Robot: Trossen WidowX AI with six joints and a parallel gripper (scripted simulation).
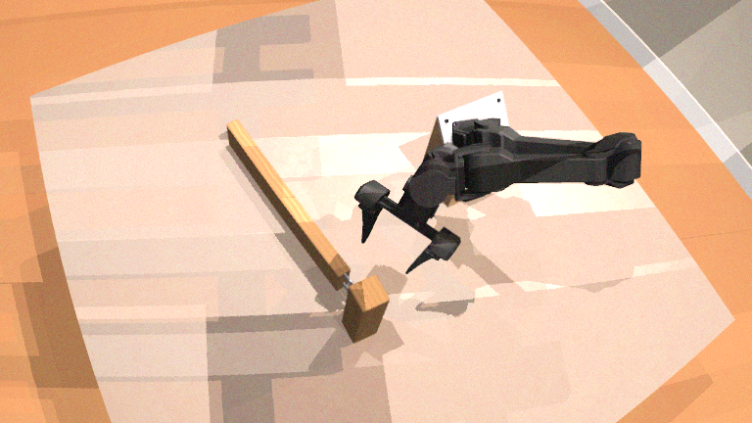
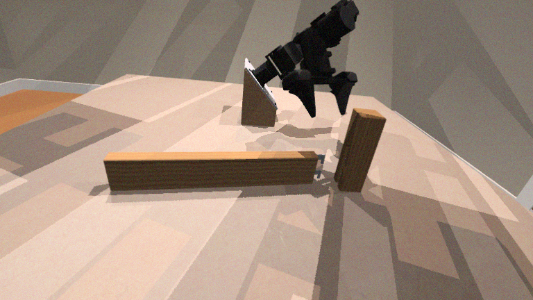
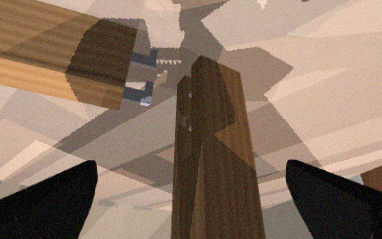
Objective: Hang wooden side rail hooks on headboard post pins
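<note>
Now: gripper tip 60 mm to the right of the headboard post, 60 mm short of it and 60 mm above it.
</note>
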